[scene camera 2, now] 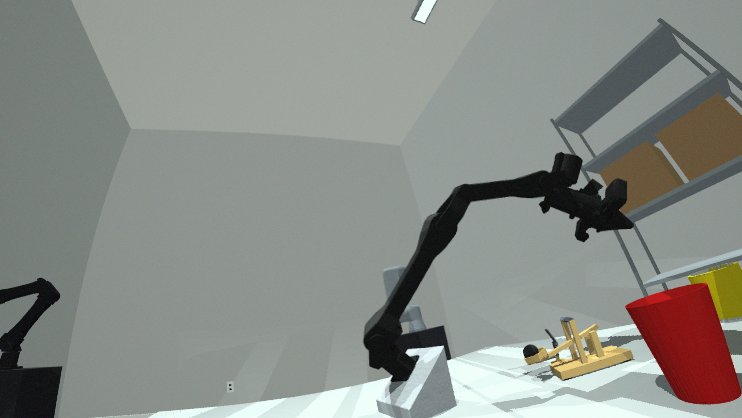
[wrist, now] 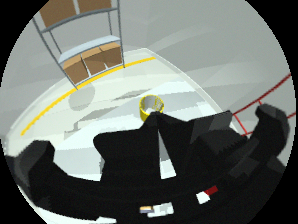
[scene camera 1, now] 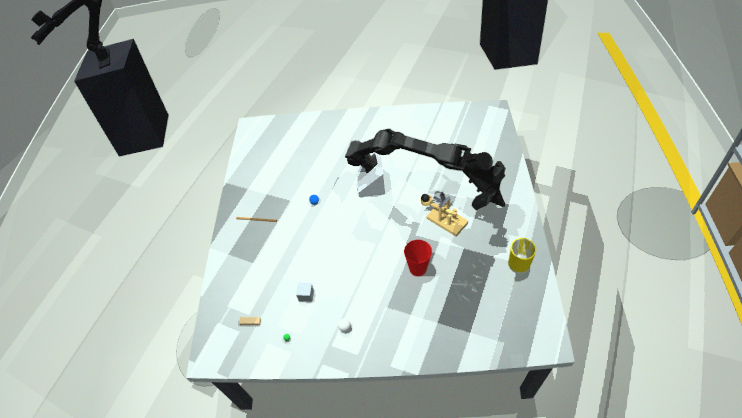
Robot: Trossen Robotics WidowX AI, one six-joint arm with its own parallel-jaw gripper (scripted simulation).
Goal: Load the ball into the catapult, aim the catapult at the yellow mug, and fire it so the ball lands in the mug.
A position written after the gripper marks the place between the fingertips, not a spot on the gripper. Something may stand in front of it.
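A wooden catapult (scene camera 2: 597, 358) is in sight, and scene camera 1 shows it as well (scene camera 1: 450, 221). There are also a yellow mug (scene camera 1: 522, 251) and a red cup (scene camera 1: 418, 253). The gripper (scene camera 2: 632, 226) is shut and holds nothing; it can also be seen in the wrist view (wrist: 154, 114) and in scene camera 1 (scene camera 1: 504, 205).
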